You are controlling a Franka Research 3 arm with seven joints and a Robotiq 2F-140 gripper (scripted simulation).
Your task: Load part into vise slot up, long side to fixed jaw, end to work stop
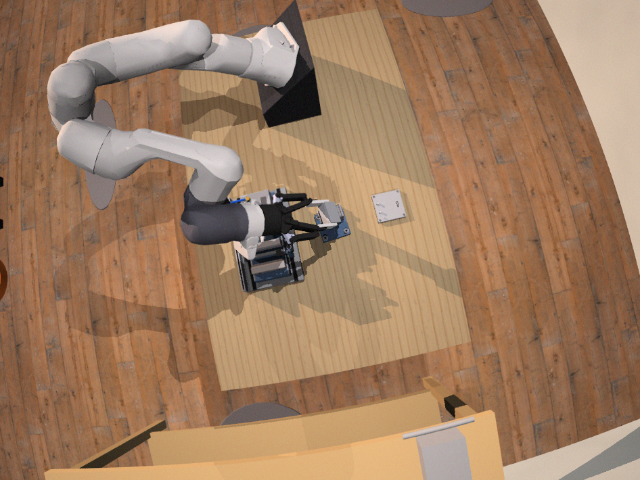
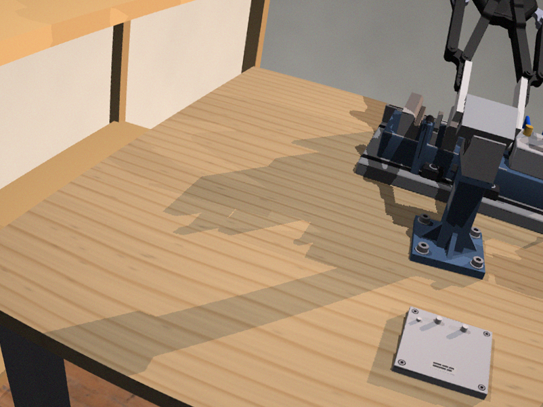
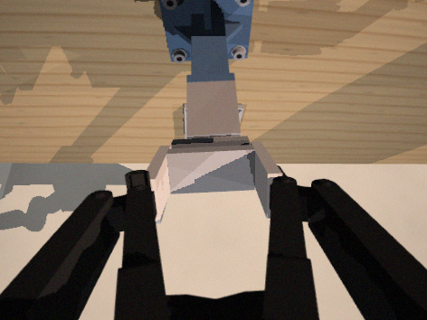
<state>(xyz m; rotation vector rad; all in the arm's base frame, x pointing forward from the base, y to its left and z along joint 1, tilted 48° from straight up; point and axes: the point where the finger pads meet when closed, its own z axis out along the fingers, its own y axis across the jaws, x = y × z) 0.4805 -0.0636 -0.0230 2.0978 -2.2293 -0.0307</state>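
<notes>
Now: the v-block post 13 cm below my hand and 2 cm to the left of it. Also, from my hand: work stop: 15 cm to the right, 10 cm below, 5 cm ahead; work stop post: 13 cm below, 12 cm to the right, 5 cm ahead; part: 2 cm to the left, 2 cm below.
</notes>
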